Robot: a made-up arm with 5 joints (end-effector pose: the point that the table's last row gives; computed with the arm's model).
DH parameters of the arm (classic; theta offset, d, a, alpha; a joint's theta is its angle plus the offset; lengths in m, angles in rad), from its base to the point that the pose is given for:
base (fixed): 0 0.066 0 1.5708
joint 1: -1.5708 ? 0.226 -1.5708
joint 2: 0 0.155 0.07 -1.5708
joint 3: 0 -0.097 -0.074 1.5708
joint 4: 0 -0.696 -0.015 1.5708
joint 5: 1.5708 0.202 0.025 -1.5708
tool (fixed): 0 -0.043 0 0
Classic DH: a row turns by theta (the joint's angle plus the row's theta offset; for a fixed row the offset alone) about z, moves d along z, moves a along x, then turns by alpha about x.
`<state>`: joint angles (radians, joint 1 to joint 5).
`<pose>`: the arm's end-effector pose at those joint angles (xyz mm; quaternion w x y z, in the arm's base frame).
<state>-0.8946 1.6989 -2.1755 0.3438 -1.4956</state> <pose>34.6 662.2 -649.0 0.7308 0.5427 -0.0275 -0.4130</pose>
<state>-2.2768 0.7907 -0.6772 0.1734 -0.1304</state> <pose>-344.8 101.0 856.6 0.5954 0.1200 0.6664 -0.4324</pose>
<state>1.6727 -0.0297 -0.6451 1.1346 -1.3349</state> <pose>856.9 -223.7 -207.6 0.7513 -0.1406 -0.3967 0.5083</pose>
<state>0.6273 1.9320 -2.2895 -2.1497 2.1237</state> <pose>305.3 605.7 392.9 0.4843 -0.5852 -0.3230 -0.5645</pose>
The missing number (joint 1, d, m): 0.041
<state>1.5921 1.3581 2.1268 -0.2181 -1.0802</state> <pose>401.6 -588.5 688.2 0.5518 -0.5417 0.4927 0.3991</pose>
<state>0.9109 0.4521 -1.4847 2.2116 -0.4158</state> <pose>803.3 338.9 -351.4 0.0635 0.2434 -0.4605 0.8513</pose>
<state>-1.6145 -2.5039 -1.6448 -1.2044 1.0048</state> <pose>459.9 -351.9 109.7 0.0063 -0.2596 0.6137 -0.7456</pose>
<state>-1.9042 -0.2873 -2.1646 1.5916 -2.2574</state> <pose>-962.5 -326.4 -318.5 0.2728 0.1552 0.5800 0.7518</pose>
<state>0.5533 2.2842 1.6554 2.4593 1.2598</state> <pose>417.6 -509.1 -350.0 0.2781 0.4196 0.8347 -0.2233</pose>
